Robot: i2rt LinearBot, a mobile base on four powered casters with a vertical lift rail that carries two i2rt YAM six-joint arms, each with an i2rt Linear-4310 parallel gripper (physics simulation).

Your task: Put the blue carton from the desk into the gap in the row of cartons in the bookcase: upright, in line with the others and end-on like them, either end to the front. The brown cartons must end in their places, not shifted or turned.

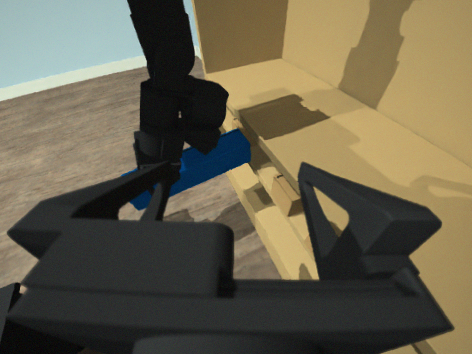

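Observation:
The blue carton (216,161) is held lengthwise toward the bookcase (400,147), its far end at the front of the opening below a shelf board. My left gripper (153,185) is above the carton and shut on it; its fingers are mostly hidden. A brown carton (287,195) stands in the opening, nearer to me than the blue carton's end. A small part of another brown carton (235,123) shows beyond that end. The gap is largely hidden, and I cannot tell whether the blue carton touches anything. My right gripper (235,168) is open and empty in the foreground.
The shelf board (320,150) above the cartons runs along the bookcase, with its front edge close to the blue carton's end. A lower ledge (272,232) runs below the cartons. The bookcase's side panel (245,35) stands at the far end. Wooden floor (65,145) lies left.

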